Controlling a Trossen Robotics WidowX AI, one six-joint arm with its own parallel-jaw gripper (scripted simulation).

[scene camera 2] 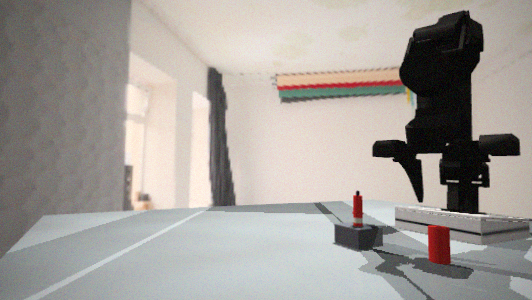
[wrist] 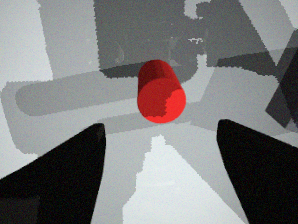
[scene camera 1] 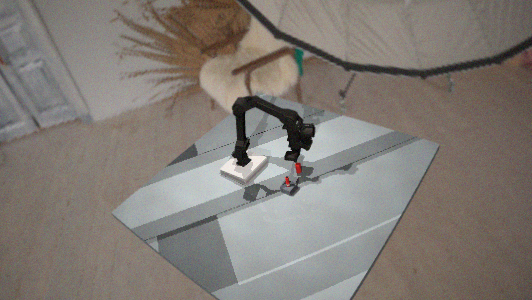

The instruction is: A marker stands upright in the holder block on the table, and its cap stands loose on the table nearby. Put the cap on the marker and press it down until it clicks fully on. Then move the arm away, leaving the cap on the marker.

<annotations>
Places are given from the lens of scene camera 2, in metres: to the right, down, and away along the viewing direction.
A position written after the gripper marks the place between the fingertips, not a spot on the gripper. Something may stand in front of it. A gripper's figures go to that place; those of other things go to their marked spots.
gripper (scene camera 2: 439, 204): 0.27, 0.08, 0.47
red cap (scene camera 2: 438, 236): 0.26, 0.13, 0.46
grey holder block (scene camera 2: 354, 238): 0.16, 0.16, 0.54
</annotations>
